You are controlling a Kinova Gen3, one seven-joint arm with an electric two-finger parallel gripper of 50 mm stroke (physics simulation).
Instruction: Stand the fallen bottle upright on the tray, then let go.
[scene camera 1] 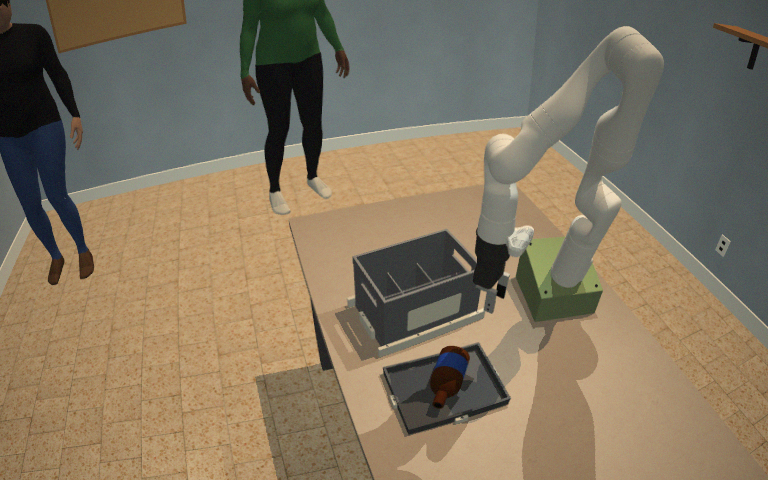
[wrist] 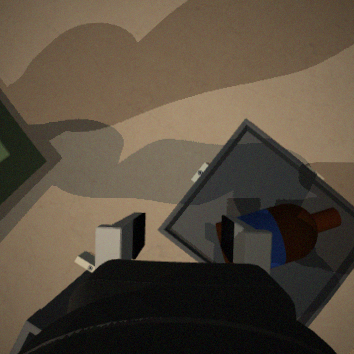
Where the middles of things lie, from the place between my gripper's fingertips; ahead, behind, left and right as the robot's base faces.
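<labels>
My hand's 10 cm short of the brown bottle (scene camera 1: pixel 446 380) and 6 cm to the right of it, and it's 16 cm above the bottle.
</labels>
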